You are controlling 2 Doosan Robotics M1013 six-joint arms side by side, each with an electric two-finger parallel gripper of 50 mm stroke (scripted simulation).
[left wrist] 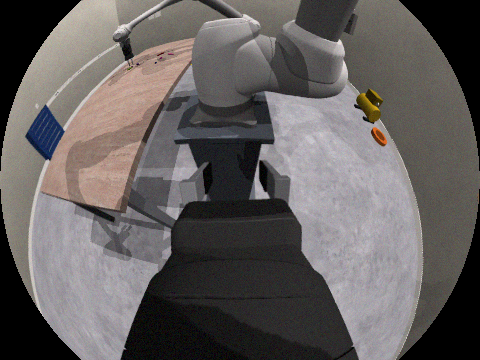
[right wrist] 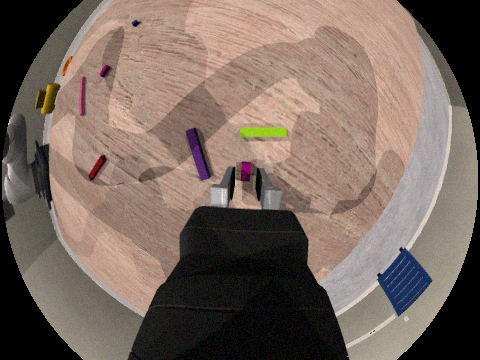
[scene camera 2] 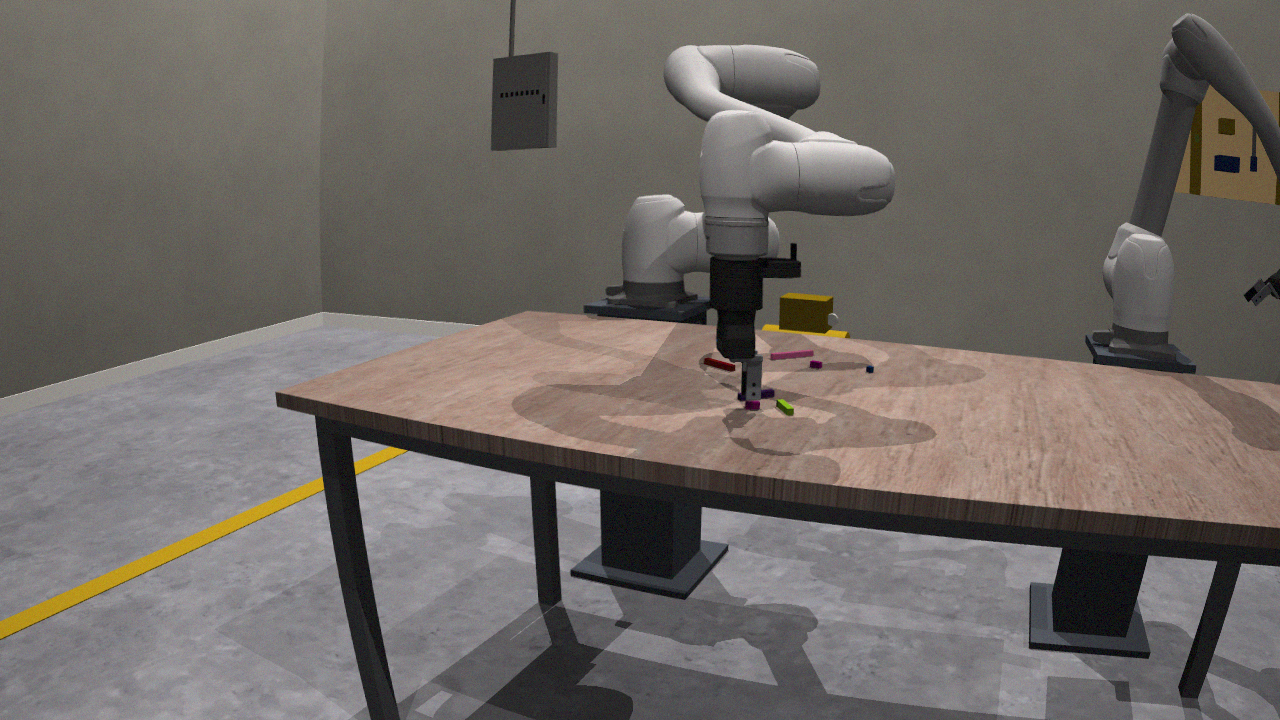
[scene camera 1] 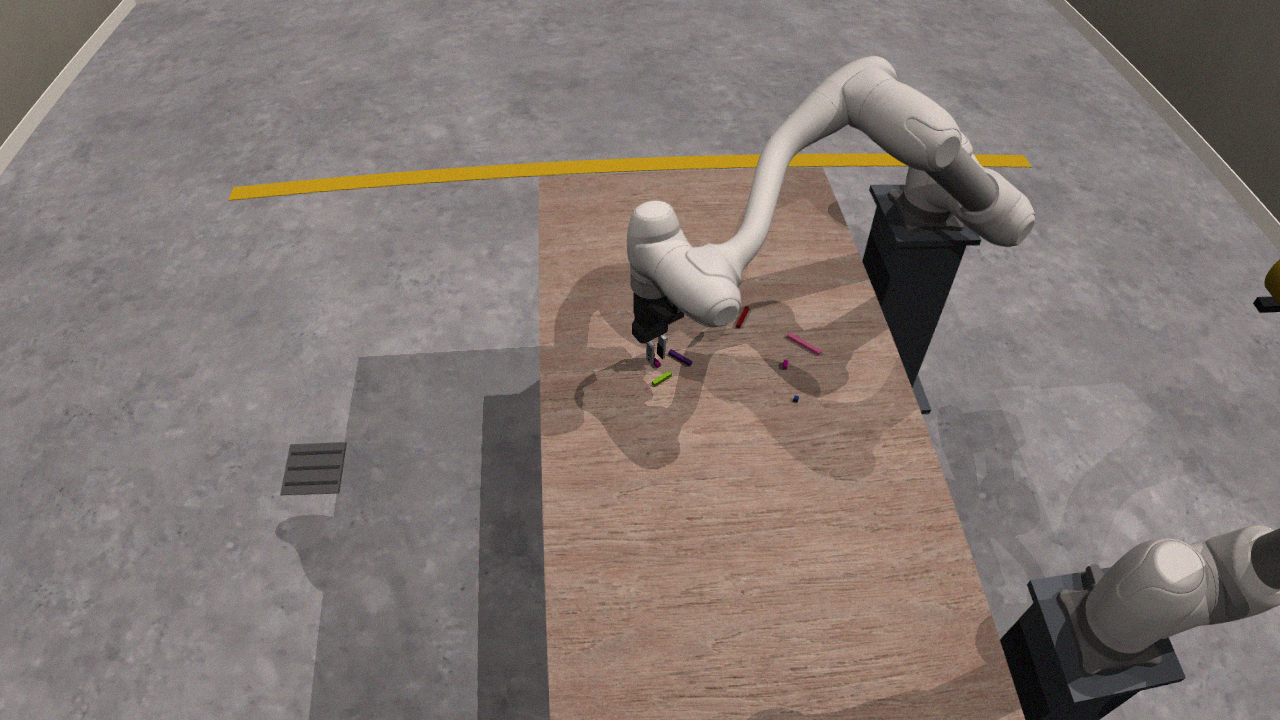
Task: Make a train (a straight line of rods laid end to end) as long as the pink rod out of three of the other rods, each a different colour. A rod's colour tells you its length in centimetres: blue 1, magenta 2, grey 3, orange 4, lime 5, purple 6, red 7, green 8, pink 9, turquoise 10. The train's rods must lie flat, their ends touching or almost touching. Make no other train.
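Left gripper, mine (left wrist: 235, 171): in sight. My right gripper (scene camera 2: 750, 396) appears as well at (right wrist: 245, 177) and (scene camera 1: 655, 358). An arm pedestal (scene camera 1: 912, 284) is visible.
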